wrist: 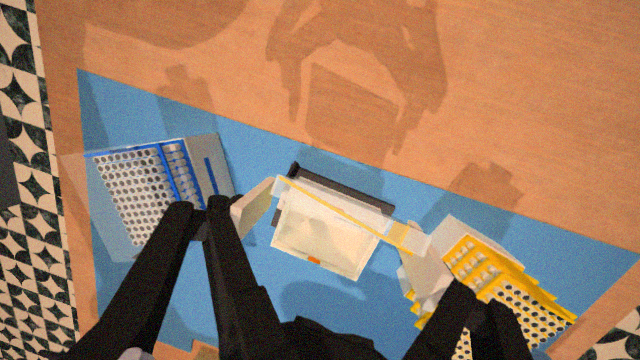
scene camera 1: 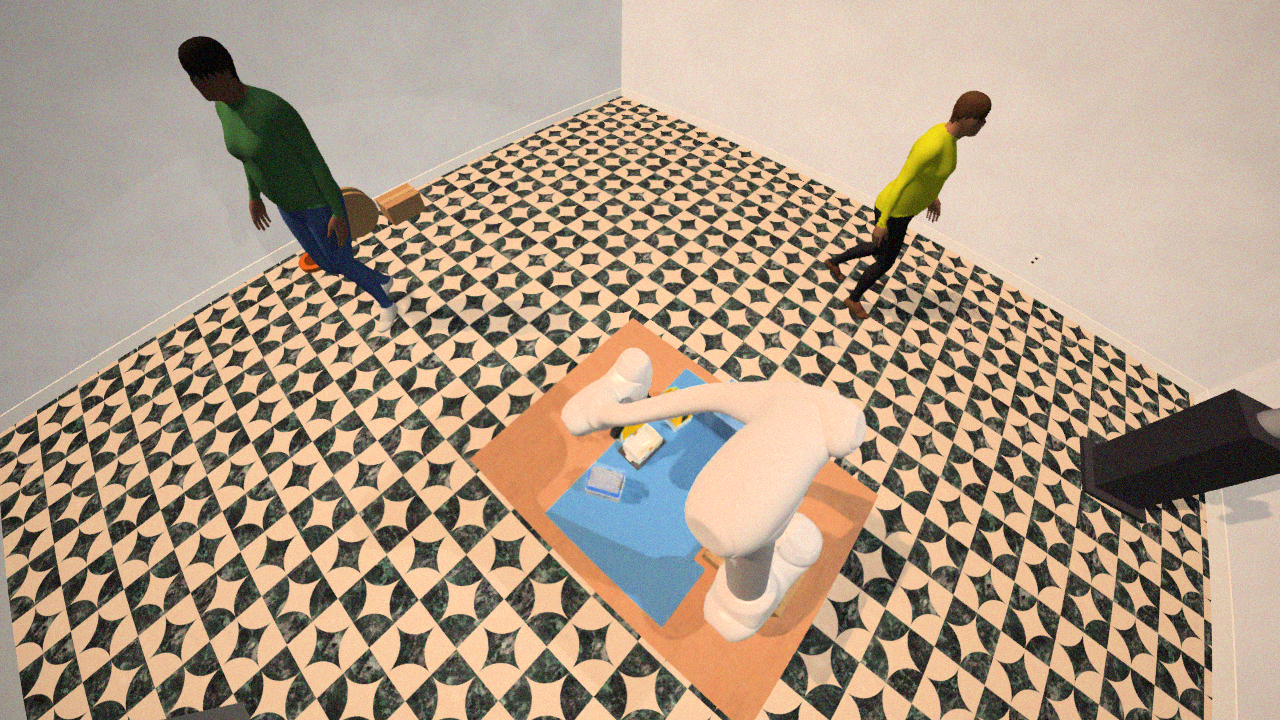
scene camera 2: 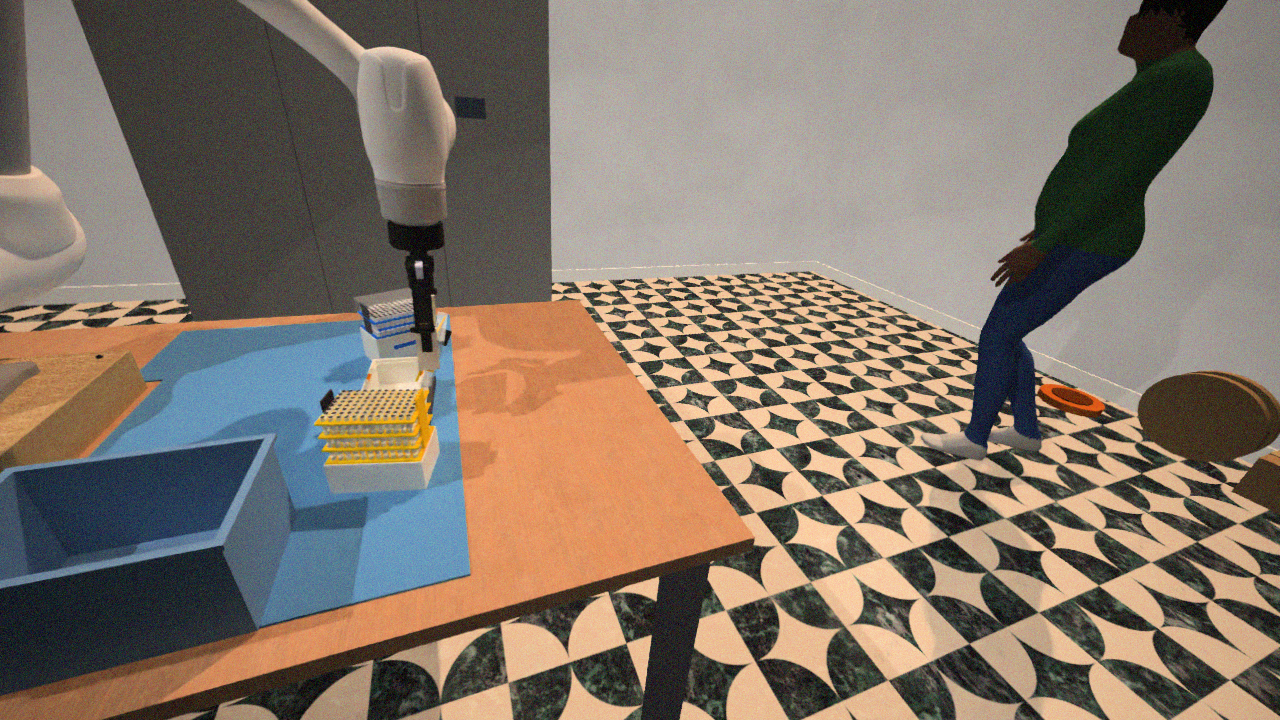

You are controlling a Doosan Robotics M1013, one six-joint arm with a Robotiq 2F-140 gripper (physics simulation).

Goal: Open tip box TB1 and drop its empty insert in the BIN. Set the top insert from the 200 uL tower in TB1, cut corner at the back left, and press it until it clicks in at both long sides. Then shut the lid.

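Observation:
TB1 (scene camera 1: 641, 445) (scene camera 2: 393, 372) (wrist: 320, 240) stands on the blue mat with its lid (wrist: 350, 217) open and raised at the table-edge side. The lid is clear with a yellow band. TB1's inside looks pale, and no perforated insert shows in it. My gripper (scene camera 2: 429, 356) (wrist: 337, 212) is open and empty, its pale fingertips beyond the two ends of the raised lid; whether they touch it I cannot tell. In scene camera 1 it is mostly hidden by the arm. The yellow 200 uL tower (scene camera 2: 374, 429) (wrist: 492, 277) stands beside TB1, with several stacked inserts. The BIN (scene camera 2: 234, 519) is a deep blue open container.
A blue-edged insert tower (scene camera 1: 605, 483) (scene camera 2: 389, 324) (wrist: 137, 195) stands on TB1's other side. A dark bar (wrist: 345, 189) lies along TB1's lid side. A wooden block (scene camera 2: 80, 402) stands near the arm's base. Two people (scene camera 1: 277, 152) (scene camera 1: 921, 174) are on the floor away from the table.

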